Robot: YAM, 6 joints.
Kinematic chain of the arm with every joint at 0, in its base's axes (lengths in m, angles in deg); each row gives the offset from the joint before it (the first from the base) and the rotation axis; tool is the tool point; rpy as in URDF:
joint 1: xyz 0 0 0.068 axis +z
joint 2: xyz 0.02 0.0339 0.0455 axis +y
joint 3: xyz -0.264 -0.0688 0 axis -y
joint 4: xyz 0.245 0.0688 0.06 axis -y
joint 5: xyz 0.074 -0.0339 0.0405 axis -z
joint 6: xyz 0.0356 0 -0.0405 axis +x
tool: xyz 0 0 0 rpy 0 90 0
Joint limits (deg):
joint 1: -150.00..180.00
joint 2: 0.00..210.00
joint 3: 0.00..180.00
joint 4: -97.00..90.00
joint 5: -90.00..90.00
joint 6: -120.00..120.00
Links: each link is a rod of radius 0.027 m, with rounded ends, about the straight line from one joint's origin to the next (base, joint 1, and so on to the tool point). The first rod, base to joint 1, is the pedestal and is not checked.
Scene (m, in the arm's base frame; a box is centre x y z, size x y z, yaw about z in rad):
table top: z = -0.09
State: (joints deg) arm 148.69 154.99 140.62 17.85 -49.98 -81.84
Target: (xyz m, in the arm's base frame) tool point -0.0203 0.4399 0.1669
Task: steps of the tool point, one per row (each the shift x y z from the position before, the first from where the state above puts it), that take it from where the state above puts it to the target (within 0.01 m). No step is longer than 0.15 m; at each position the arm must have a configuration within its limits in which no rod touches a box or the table.
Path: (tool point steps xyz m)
1: 0.0852 0.0916 -0.0097
2: 0.1043 0.0627 -0.0113
3: 0.1132 0.0298 -0.0125
4: 0.1113 -0.0034 -0.0136
5: 0.0995 -0.0336 -0.0143

